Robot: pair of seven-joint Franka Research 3 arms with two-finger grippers.
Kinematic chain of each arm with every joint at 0, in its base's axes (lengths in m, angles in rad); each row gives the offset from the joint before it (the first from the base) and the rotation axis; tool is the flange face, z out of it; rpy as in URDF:
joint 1: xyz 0 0 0.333 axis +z
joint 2: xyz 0 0 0 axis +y
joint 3: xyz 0 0 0.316 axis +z
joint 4: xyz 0.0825 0 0 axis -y
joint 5: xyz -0.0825 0 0.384 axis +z
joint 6: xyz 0 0 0 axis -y
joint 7: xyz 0.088 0 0 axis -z
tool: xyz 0 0 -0.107 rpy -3.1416 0 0
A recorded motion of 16 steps. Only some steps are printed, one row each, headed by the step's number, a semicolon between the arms.
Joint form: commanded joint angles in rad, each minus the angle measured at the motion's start. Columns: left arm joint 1, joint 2, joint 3, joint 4, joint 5, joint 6, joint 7; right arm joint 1, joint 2, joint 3, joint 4, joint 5, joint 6, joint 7.
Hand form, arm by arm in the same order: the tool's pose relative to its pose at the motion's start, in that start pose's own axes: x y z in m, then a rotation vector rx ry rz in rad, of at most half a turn. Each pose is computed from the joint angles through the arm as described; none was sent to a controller.
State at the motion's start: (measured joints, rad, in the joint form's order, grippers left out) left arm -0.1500 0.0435 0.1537 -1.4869 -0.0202 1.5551 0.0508; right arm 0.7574 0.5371 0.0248 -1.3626 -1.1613 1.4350 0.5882
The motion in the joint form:
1: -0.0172 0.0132 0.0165 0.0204 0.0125 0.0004 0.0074; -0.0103 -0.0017 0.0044 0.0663 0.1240 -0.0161 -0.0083
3: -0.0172 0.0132 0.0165 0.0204 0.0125 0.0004 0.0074; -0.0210 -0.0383 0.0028 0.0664 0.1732 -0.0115 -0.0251
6: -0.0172 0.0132 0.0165 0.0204 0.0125 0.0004 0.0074; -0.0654 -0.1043 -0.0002 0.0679 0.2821 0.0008 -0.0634
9: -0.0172 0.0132 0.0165 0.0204 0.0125 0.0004 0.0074; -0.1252 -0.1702 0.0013 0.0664 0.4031 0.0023 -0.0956
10: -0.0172 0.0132 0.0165 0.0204 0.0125 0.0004 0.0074; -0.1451 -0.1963 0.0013 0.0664 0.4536 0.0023 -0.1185
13: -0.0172 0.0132 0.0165 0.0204 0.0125 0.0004 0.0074; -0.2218 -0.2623 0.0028 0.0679 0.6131 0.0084 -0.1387
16: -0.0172 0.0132 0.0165 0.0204 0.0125 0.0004 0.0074; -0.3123 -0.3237 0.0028 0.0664 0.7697 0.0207 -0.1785
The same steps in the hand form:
1: 0.0041 -0.0001 -0.0022 0.0158 0.0070 0.0082; 0.0031 0.0164 -0.0069 0.1187 -0.0665 0.0360
3: 0.0041 -0.0001 -0.0022 0.0158 0.0070 0.0082; 0.0013 0.0381 -0.0080 0.1728 -0.0843 0.0494
6: 0.0041 -0.0001 -0.0022 0.0158 0.0070 0.0082; -0.0015 0.0809 0.0040 0.2882 -0.1351 0.0767
9: 0.0041 -0.0001 -0.0022 0.0158 0.0070 0.0082; -0.0083 0.1238 0.0223 0.4102 -0.1993 0.1126
10: 0.0041 -0.0001 -0.0022 0.0158 0.0070 0.0082; -0.0120 0.1399 0.0265 0.4630 -0.2167 0.1160
13: 0.0041 -0.0001 -0.0022 0.0158 0.0070 0.0082; -0.0224 0.1840 0.0472 0.6221 -0.2821 0.1779
16: 0.0041 -0.0001 -0.0022 0.0158 0.0070 0.0082; -0.0346 0.2281 0.0734 0.7784 -0.3290 0.2351

